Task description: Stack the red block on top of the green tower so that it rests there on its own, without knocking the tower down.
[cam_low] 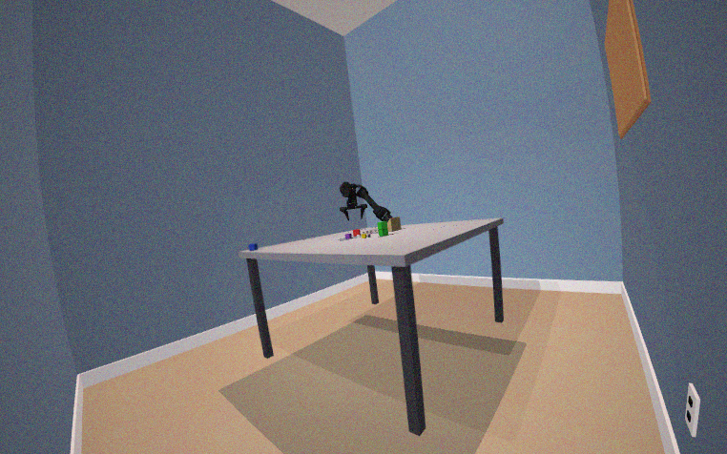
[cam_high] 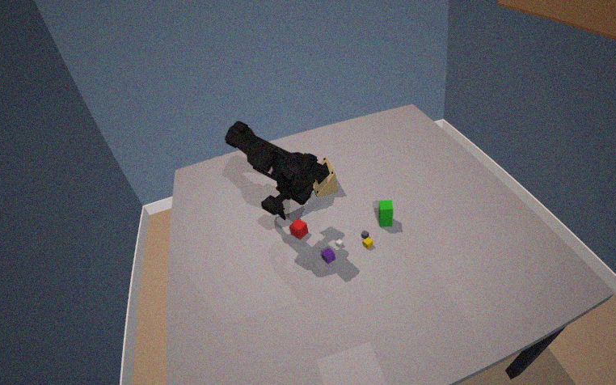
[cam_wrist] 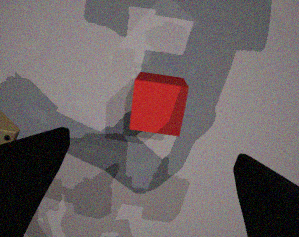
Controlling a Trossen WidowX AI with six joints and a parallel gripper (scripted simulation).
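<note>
The red block lies 9 cm below my gripper tip. Also, from my gripper tip: small dark cube 8 cm ahead, 21 cm to the left, 10 cm below; then purple cube 14 cm ahead, 8 cm to the left, 9 cm below; then small white cube 9 cm ahead, 12 cm to the left, 10 cm below.
</note>
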